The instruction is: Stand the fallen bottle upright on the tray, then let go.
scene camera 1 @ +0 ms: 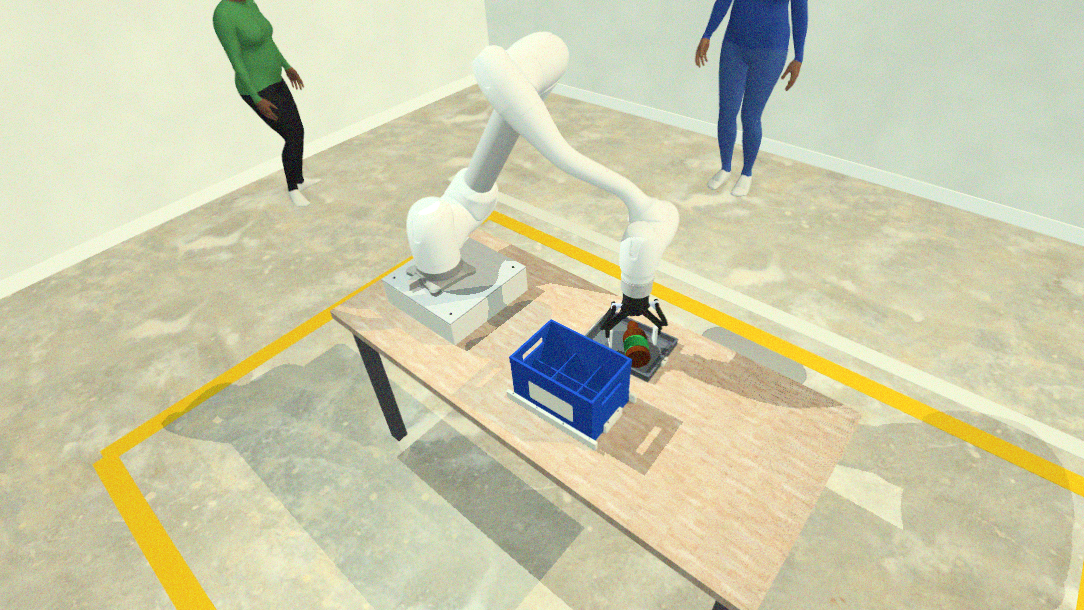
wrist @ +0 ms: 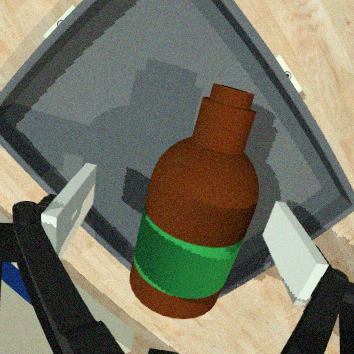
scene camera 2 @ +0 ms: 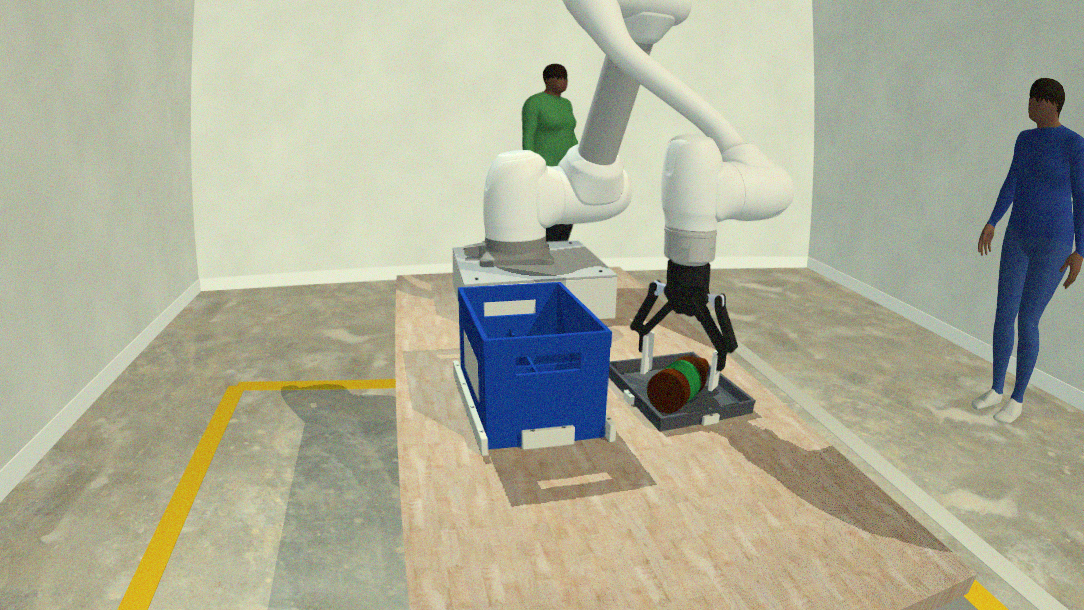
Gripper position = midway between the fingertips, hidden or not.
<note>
In view: the gripper [scene camera 2: 679, 379] and a brown bottle [scene camera 2: 671, 388].
The brown bottle is seen too in the wrist view [wrist: 203, 190]. The gripper shows as well in scene camera 1 [scene camera 1: 632, 342] and in the wrist view [wrist: 184, 202].
</note>
